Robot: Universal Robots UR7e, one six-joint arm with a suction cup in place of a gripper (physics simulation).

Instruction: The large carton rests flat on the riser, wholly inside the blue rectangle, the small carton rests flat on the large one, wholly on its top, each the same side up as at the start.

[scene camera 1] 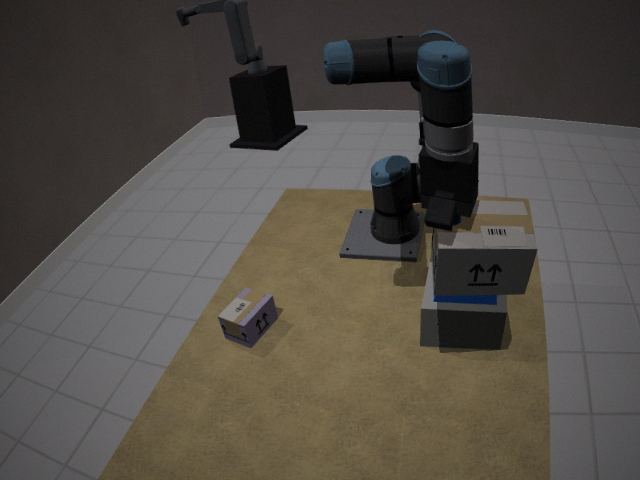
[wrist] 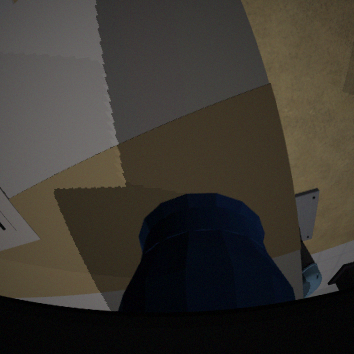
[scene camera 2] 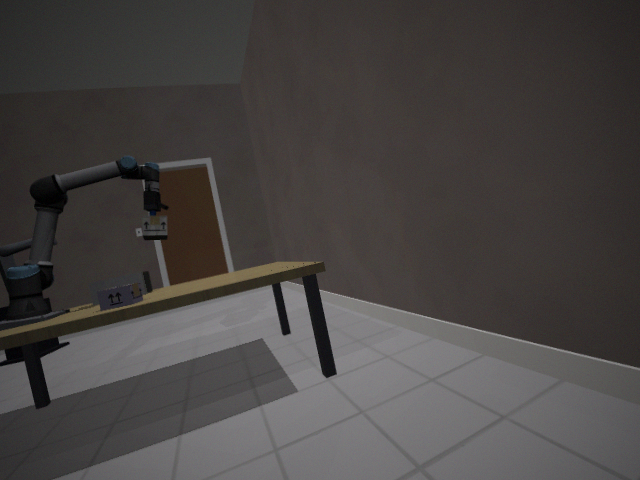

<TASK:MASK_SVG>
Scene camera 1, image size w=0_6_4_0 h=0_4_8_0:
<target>grey riser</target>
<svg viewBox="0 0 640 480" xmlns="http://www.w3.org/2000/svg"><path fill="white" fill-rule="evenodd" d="M431 252L421 306L420 346L500 350L507 316L507 295L434 296Z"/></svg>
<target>small carton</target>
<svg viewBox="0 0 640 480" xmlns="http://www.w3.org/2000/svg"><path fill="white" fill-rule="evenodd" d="M245 288L218 315L218 319L226 339L252 348L278 319L273 295Z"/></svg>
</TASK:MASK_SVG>
